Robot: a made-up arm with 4 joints.
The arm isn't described. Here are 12 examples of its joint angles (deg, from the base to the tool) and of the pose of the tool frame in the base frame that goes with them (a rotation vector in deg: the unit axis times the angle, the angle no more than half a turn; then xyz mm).
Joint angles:
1: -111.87 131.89 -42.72 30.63
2: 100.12 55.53 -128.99 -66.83
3: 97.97 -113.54 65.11 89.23
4: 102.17 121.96 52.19 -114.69
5: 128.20 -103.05 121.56 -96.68
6: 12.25 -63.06 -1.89 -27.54
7: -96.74 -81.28 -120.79 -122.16
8: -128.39 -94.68 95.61 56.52
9: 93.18 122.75 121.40 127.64
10: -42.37 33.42 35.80 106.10
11: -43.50 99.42 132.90 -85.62
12: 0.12 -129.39 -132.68 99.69
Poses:
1: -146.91 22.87 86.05 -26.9 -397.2 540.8
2: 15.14 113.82 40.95 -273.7 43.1 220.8
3: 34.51 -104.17 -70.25 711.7 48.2 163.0
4: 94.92 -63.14 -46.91 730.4 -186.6 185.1
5: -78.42 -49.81 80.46 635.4 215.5 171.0
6: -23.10 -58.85 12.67 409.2 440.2 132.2
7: -103.11 -24.35 78.23 278.1 92.8 261.6
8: 82.41 91.28 123.67 -220.1 -655.7 209.3
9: -33.41 -65.65 -5.80 358.7 -442.3 18.5
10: -23.15 45.17 -70.24 -563.2 435.8 199.6
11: 83.22 8.96 -8.42 176.6 539.6 121.8
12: -3.33 73.15 91.17 -57.5 -257.0 179.0
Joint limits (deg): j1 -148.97..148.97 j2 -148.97..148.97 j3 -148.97..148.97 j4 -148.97..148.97
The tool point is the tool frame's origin. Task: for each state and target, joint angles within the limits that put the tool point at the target. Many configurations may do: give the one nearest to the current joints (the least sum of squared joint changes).
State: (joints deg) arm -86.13 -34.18 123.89 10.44
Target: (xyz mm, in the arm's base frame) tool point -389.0 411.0 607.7
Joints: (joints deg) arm -50.17 12.43 98.73 11.21
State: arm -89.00 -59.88 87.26 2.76
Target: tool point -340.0 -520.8 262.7
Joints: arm -88.97 -91.75 131.10 7.75
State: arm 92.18 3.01 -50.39 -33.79
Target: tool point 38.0 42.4 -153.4
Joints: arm 100.88 8.06 -62.28 -19.80
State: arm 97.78 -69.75 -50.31 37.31
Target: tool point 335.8 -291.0 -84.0
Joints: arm 105.78 -34.18 -14.29 44.53
